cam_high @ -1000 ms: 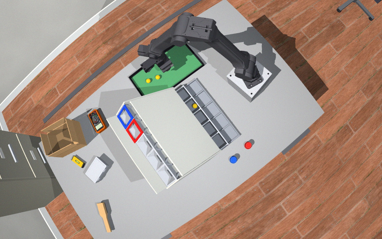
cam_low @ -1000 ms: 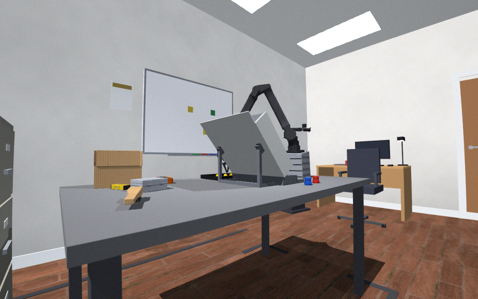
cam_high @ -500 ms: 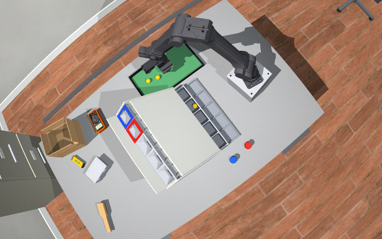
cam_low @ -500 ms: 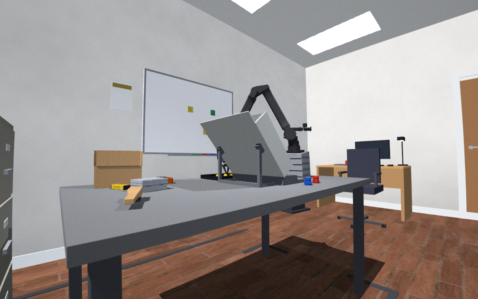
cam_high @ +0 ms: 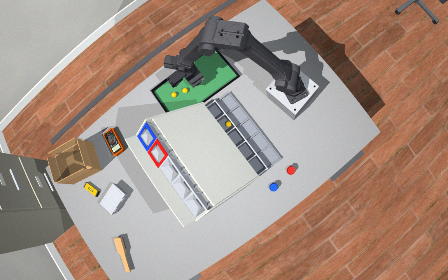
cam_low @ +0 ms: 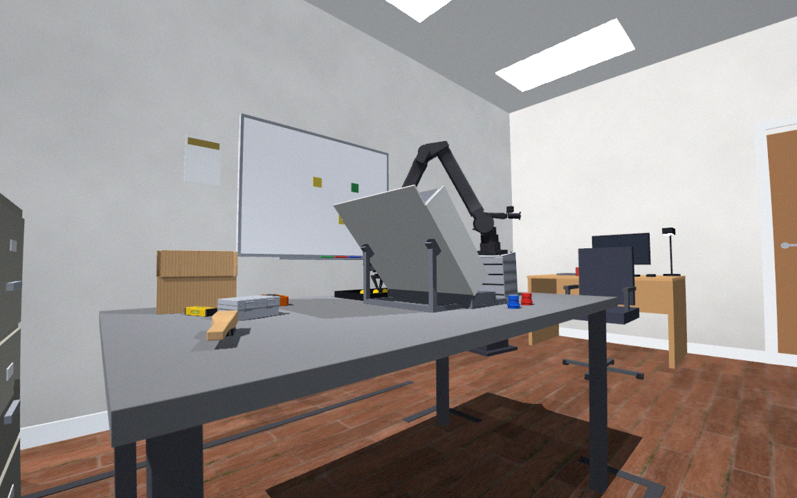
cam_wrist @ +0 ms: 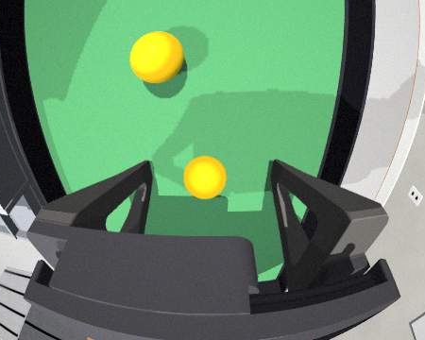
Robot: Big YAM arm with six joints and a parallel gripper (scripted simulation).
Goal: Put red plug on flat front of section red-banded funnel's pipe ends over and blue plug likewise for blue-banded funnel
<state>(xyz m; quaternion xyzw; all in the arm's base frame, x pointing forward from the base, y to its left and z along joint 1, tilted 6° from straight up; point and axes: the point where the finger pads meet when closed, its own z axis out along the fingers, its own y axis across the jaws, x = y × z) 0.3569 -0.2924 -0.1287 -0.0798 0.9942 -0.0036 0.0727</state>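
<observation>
My hand is 20 mm to the right of the green tray, 10 mm short of it and 10 mm above it. Also, from my hand: multimeter 490 mm ahead, 80 mm to the left; then sloped cover 370 mm to the left, 190 mm above, 70 mm ahead; then grey case 600 mm ahead, 340 mm to the left, 10 mm above.
</observation>
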